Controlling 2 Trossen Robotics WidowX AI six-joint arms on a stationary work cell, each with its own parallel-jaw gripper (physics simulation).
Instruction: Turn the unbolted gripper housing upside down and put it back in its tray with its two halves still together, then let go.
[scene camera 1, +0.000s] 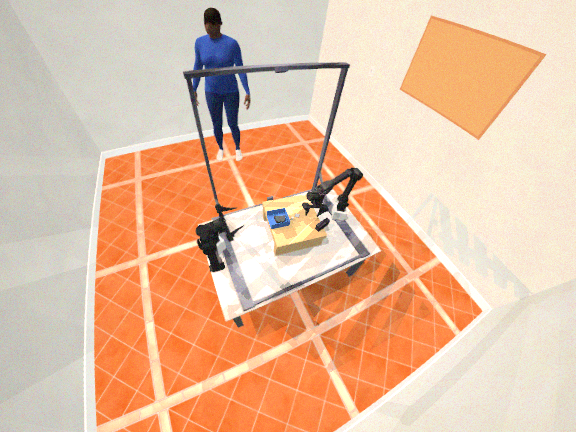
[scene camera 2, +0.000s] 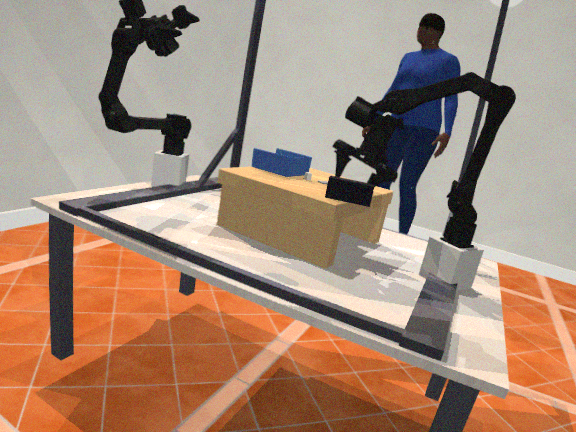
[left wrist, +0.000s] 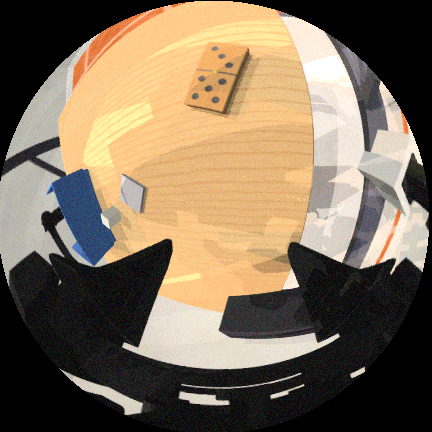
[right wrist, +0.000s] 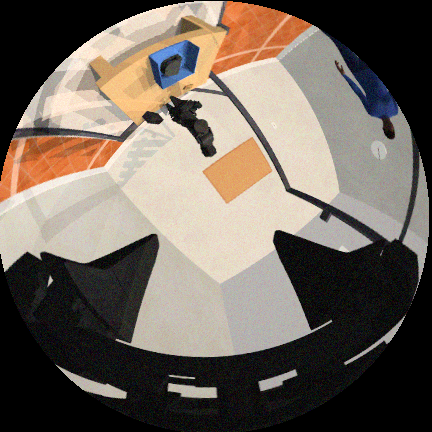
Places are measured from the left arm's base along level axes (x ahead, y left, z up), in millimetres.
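Pixels of known places: left gripper, fingertip midpoint: (scene camera 1: 311, 216) (left wrist: 232, 247) (right wrist: 167, 99); right gripper, fingertip midpoint: (scene camera 1: 241, 216) (scene camera 2: 190, 26) (right wrist: 217, 238); left arm's base, origin of the base link: (scene camera 1: 340, 208) (scene camera 2: 456, 243); right arm's base, origin of the base link: (scene camera 2: 172, 153).
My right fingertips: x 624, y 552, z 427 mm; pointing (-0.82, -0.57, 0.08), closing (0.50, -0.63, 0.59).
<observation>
For each thing: its top centre in the pictures, then the offset to it from my right fingertips.
- dark gripper housing, middle of its top: (right wrist: 172, 68) (scene camera 1: 280, 218) 169 mm back, 280 mm right, 333 mm down
- blue tray, middle of its top: (left wrist: 61, 224) (scene camera 2: 283, 152) (right wrist: 178, 68) (scene camera 1: 278, 216) 155 mm back, 282 mm right, 314 mm down
- wooden block, middle of its top: (left wrist: 118, 205) (scene camera 2: 312, 180) (right wrist: 169, 79) (scene camera 1: 293, 217) 258 mm back, 333 mm right, 370 mm down
- domino, middle of its top: (left wrist: 214, 70) 335 mm back, 466 mm right, 362 mm down
- small grey plate, middle of its top: (left wrist: 129, 193) 282 mm back, 359 mm right, 367 mm down
- small white cube, middle of its top: (left wrist: 104, 221) (scene camera 2: 308, 172) 252 mm back, 320 mm right, 350 mm down
- dark box, middle of its top: (left wrist: 268, 335) (scene camera 2: 351, 180) (right wrist: 155, 121) (scene camera 1: 323, 222) 467 mm back, 298 mm right, 320 mm down
The dark gripper housing (scene camera 1: 280, 219) (right wrist: 171, 66) lies in the blue tray (scene camera 1: 271, 213) (scene camera 2: 280, 162) (left wrist: 82, 209) (right wrist: 190, 51) on the wooden block (scene camera 1: 295, 240) (scene camera 2: 278, 210) (left wrist: 225, 160). In scene camera 2 the tray's wall hides the housing. My left gripper (scene camera 1: 315, 210) (scene camera 2: 361, 172) (left wrist: 232, 247) is open and empty. It hovers over the block's far end, away from the tray. My right gripper (scene camera 1: 237, 219) (scene camera 2: 184, 31) (right wrist: 217, 238) is open and empty. It is raised high at the other side of the table, far from the tray.
A domino (left wrist: 216, 77), a small grey plate (left wrist: 132, 192) and a small white cube (left wrist: 111, 217) (scene camera 2: 308, 175) lie on the block. A dark box (scene camera 1: 322, 225) (scene camera 2: 350, 191) (left wrist: 261, 318) sits at the block's edge under my left gripper. A person (scene camera 1: 219, 77) (scene camera 2: 423, 86) stands behind the table.
</observation>
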